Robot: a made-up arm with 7 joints.
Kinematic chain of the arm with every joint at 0, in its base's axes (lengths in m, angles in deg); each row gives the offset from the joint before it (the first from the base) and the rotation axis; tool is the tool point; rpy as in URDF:
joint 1: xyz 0 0 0.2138 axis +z
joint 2: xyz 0 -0.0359 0.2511 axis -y
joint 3: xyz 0 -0.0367 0.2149 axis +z
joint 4: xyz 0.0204 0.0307 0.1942 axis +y
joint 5: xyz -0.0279 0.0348 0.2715 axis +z
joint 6: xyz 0 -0.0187 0.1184 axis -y
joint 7: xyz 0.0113 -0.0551 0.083 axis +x
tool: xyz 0 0 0 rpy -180 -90 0
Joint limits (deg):
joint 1: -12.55..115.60
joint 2: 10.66..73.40
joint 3: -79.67..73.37
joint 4: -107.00..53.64
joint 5: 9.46..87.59
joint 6: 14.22..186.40
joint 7: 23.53..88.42
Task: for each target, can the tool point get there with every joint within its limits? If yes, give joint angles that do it. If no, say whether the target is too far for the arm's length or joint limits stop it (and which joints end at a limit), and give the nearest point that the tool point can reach.
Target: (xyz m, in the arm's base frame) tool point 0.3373 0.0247 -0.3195
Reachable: no: joint limits stop it (at a limit: joint 1, joint 2, joint 4, joint 5) | nearest point 0.3181 -0.2146 0.1515 | short by 0.529 m
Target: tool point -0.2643 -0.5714 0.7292
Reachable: yes | joints 53.15 38.95 3.36 -62.46 66.95 102.62 80.08
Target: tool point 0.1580 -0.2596 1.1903
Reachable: yes | joints 82.51 28.14 -28.75 22.92 66.99 108.06 81.25
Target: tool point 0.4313 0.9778 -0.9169
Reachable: no: too far | nearest point -0.2622 0.2682 0.2319 | short by 1.518 m
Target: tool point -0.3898 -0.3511 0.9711
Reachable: yes | joints 37.49 63.73 17.53 37.98 50.92 128.11 33.34
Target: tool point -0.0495 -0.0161 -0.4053
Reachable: no: joint limits stop it (at a limit: joint 2, joint 4, joint 5) | nearest point -0.3162 -0.1028 0.1378 | short by 0.611 m
